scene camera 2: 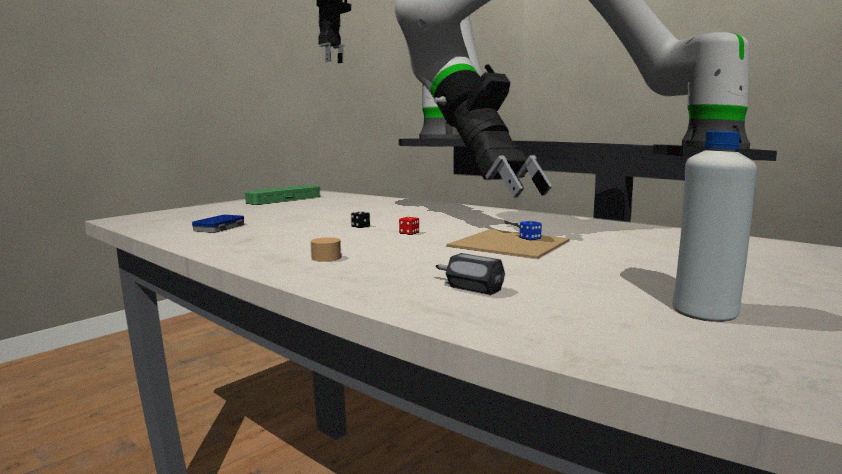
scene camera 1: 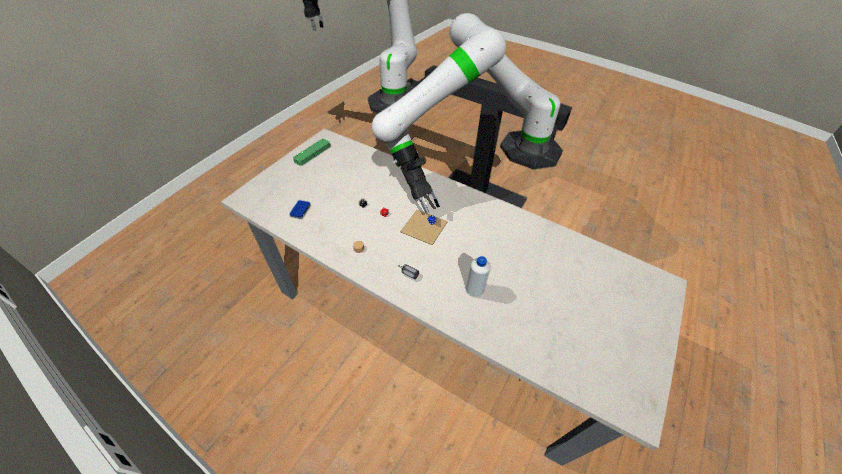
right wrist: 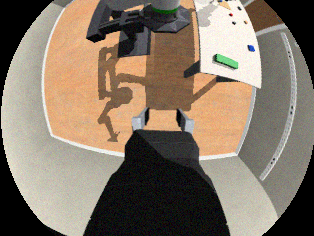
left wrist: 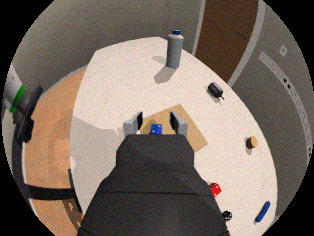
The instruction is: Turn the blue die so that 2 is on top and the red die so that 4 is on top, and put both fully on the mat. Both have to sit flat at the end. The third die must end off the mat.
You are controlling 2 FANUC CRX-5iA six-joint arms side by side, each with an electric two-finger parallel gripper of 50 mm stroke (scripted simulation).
In view: my left gripper [scene camera 2: 533,192], my right gripper [scene camera 2: 334,62], a tan mat [scene camera 2: 492,241], a white bottle [scene camera 2: 719,188], a green case [scene camera 2: 266,196] and a dark screwdriver-like tool [scene camera 2: 480,274].
The tan mat is seen too in scene camera 1 [scene camera 1: 418,227] and in the left wrist view [left wrist: 197,140]. The white bottle shows as well in scene camera 1 [scene camera 1: 479,270]. My left gripper also shows in scene camera 1 [scene camera 1: 433,210] and in the left wrist view [left wrist: 156,117]. The right wrist view does not show the white bottle: it is out of frame. The left wrist view misses the green case: it is out of frame.
